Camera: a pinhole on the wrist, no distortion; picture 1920 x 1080 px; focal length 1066.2 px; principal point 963.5 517.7 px. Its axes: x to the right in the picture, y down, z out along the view. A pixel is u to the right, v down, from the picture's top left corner.
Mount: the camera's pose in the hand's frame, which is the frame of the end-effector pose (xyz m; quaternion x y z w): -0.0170 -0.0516 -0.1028 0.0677 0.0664 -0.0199 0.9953
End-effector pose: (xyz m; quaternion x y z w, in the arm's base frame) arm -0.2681 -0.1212 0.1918 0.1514 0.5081 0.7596 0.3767
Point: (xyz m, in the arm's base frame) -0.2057 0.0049 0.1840
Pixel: 1141.2 639.7
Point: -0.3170 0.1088 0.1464
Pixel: 1859.1 627.7
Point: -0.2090 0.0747 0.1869
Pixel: 1284.3 611.4
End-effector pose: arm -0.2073 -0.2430 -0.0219 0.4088 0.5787 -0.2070 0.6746
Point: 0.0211 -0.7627 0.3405
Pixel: 132.8 704.3
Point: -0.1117 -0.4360 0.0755
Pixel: 478.0 806.2
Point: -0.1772 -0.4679 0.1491
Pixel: 94.1 627.4
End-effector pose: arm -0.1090 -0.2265 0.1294 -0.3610 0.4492 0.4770 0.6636
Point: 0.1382 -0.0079 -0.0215
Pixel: 1621.5 338.1
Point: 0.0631 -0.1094 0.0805
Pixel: 1346.6 354.9
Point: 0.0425 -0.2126 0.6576
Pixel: outside the picture
